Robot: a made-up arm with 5 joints. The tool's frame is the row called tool.
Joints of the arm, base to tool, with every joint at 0 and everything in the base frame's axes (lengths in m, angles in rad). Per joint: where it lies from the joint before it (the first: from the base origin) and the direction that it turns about. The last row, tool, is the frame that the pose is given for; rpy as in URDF.
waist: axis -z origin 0.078 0 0.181
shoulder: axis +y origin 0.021 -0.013 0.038
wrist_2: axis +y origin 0.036 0 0.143
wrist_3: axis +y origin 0.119 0 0.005
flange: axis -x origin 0.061 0.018 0
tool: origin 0 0 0 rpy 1.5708 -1.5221 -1.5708
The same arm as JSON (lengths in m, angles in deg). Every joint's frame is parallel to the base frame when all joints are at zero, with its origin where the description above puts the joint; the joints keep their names.
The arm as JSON. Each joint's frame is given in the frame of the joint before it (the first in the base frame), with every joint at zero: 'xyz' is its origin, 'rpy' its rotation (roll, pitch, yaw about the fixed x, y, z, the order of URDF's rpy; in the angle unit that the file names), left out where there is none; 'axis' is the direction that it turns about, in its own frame. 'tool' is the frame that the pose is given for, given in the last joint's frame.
{"units": {"length": "m", "angle": "deg"}, "joints": [
  {"name": "waist", "type": "revolute", "origin": {"xyz": [0.078, 0.0, 0.181]}, "axis": "-z"},
  {"name": "shoulder", "type": "revolute", "origin": {"xyz": [0.021, -0.013, 0.038]}, "axis": "+y"},
  {"name": "wrist_2", "type": "revolute", "origin": {"xyz": [0.036, 0.0, 0.143]}, "axis": "+y"},
  {"name": "wrist_3", "type": "revolute", "origin": {"xyz": [0.119, 0.0, 0.005]}, "axis": "+y"},
  {"name": "flange", "type": "revolute", "origin": {"xyz": [0.061, 0.018, 0.0]}, "axis": "-x"}
], "tool": {"origin": {"xyz": [0.0, 0.0, 0.0], "rpy": [90.0, -87.21, -90.0]}}}

